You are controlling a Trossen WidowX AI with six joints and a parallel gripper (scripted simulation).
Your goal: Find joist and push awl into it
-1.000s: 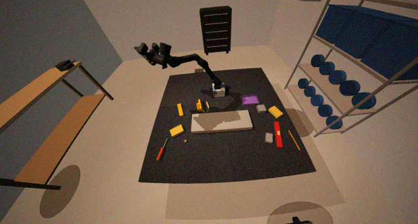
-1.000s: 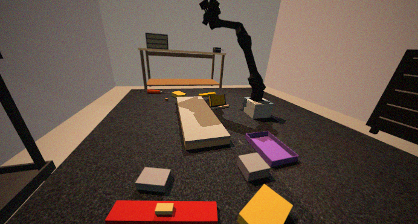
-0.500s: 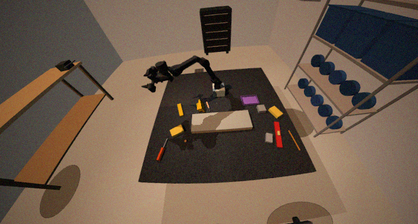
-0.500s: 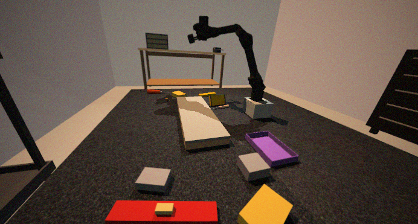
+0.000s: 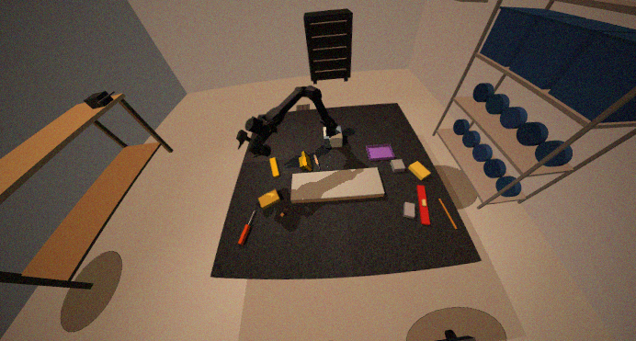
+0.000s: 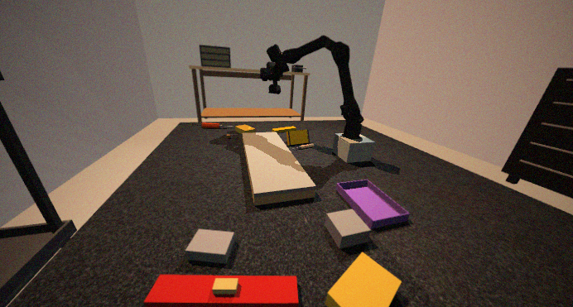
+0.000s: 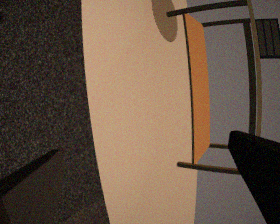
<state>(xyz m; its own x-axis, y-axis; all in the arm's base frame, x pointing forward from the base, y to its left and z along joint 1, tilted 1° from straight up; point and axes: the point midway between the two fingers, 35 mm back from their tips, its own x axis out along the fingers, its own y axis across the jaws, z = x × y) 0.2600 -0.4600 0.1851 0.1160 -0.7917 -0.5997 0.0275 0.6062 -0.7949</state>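
Right now my gripper tip is 27 cm to the right of the stud finder, 24 cm above it and 7 cm past it. The rest, counted from my gripper tip: purple tray: 80 cm to the left, 25 cm below, 9 cm behind; then awl: 37 cm to the left, 26 cm below, 7 cm behind; then square indicator window: 26 cm to the left, 25 cm below, 5 cm behind.
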